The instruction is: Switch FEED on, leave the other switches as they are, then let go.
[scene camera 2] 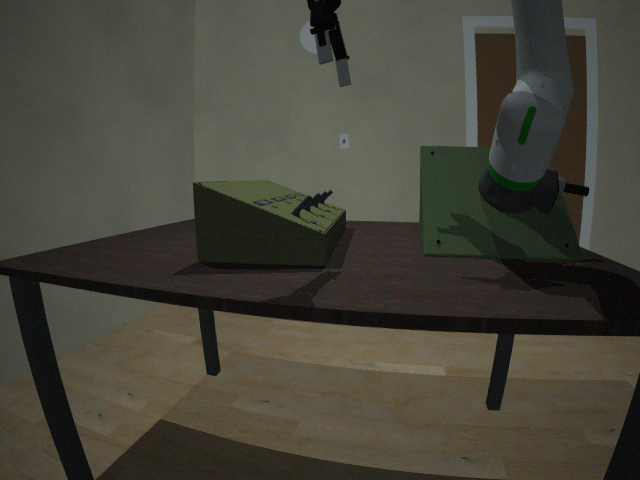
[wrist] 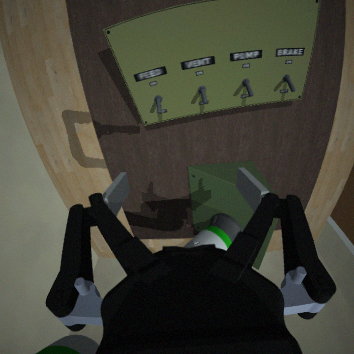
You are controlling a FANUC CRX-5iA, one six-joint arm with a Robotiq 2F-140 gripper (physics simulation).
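Note:
The olive switch panel stands on the table. In the wrist view its switches form a row: FEED at the left end, then VENT, PUMP and BRAKE. In the scene view all the dark levers lean alike toward the panel's low edge, the OFF side. The small OFF labels are partly covered by the levers. My gripper is open and empty, high above the table and to the right of the panel in the scene view. It touches no switch.
A green sloped box stands on the dark table, to the right of the panel in the scene view. The white arm reaches down in front of the green box. Shadows fall on the table between panel and box.

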